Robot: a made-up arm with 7 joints. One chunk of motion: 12 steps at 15 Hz.
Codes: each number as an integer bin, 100 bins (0 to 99) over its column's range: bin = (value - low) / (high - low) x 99, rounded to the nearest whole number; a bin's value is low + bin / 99 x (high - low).
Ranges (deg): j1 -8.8..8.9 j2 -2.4..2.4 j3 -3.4..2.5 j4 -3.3..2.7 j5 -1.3..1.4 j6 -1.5..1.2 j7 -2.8..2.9
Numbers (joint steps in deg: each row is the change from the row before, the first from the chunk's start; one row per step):
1: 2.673 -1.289 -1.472 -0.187 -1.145 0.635 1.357
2: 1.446 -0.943 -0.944 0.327 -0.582 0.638 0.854
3: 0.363 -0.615 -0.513 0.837 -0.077 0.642 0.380
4: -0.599 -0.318 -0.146 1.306 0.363 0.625 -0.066
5: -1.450 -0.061 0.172 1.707 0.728 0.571 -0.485
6: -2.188 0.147 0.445 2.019 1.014 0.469 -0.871
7: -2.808 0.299 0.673 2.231 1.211 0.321 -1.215
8: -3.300 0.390 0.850 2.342 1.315 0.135 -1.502
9: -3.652 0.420 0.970 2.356 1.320 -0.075 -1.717
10: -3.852 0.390 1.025 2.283 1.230 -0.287 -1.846
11: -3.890 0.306 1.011 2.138 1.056 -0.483 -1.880
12: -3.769 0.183 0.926 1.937 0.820 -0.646 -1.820
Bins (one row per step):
1: 64 23 32 51 6 78 72
2: 57 30 41 60 26 78 63
3: 51 37 48 68 45 79 55
4: 46 43 55 76 61 78 47
5: 41 48 60 83 74 76 40
6: 37 53 65 88 85 72 34
7: 34 56 68 91 92 67 28
8: 31 58 71 93 96 60 23
9: 29 58 73 93 96 52 19
10: 28 58 74 92 93 44 17
11: 27 56 74 90 86 37 16
12: 28 53 73 86 78 31 17

